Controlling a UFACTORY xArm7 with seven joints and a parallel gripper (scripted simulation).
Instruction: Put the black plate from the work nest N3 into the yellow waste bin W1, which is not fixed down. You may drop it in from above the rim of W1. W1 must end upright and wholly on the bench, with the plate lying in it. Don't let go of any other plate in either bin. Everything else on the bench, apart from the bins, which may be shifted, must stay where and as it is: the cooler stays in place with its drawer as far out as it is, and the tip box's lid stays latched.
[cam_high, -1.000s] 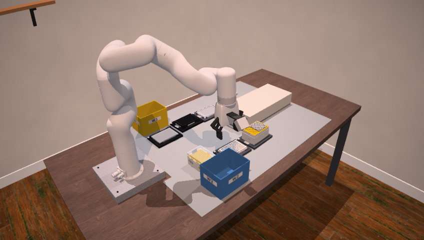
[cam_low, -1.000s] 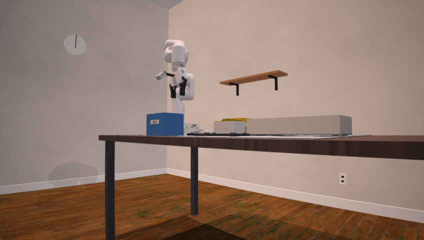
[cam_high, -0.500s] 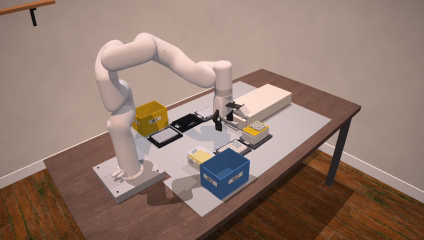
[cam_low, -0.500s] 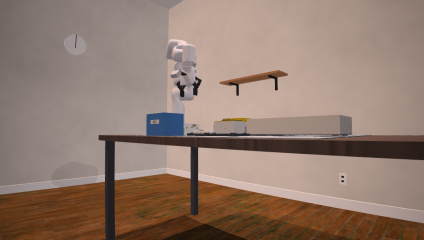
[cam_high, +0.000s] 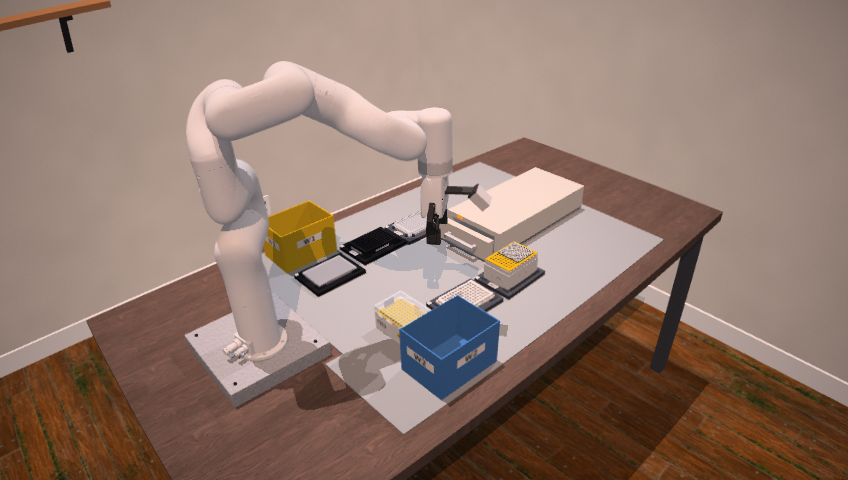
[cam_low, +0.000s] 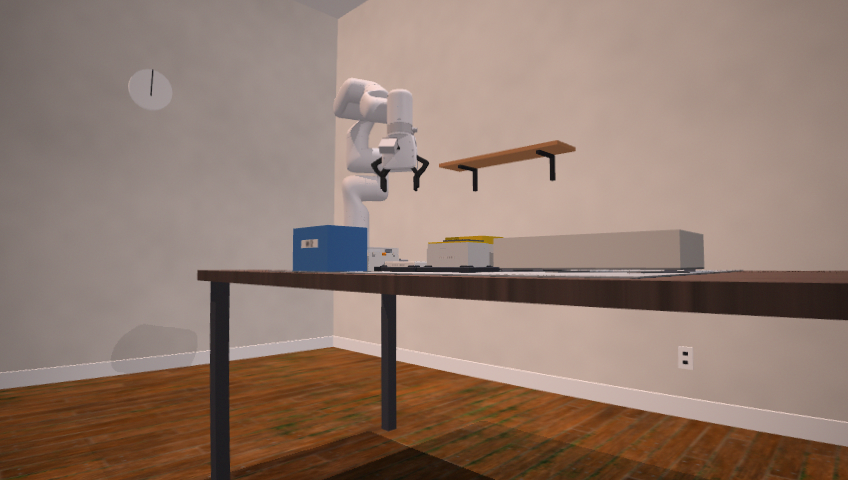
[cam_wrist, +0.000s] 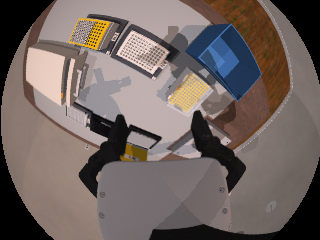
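Now: the black plate 140 mm ahead of my hand, 330 mm to the left of it and 220 mm below it. From my hand the other things lie so: yellow-topped tip box (230 mm ahead, 80 mm to the right, 180 mm below); blue bin W2 (140 mm behind, 140 mm to the right, 200 mm below); white plate (60 mm ahead, 40 mm to the right, 220 mm below).
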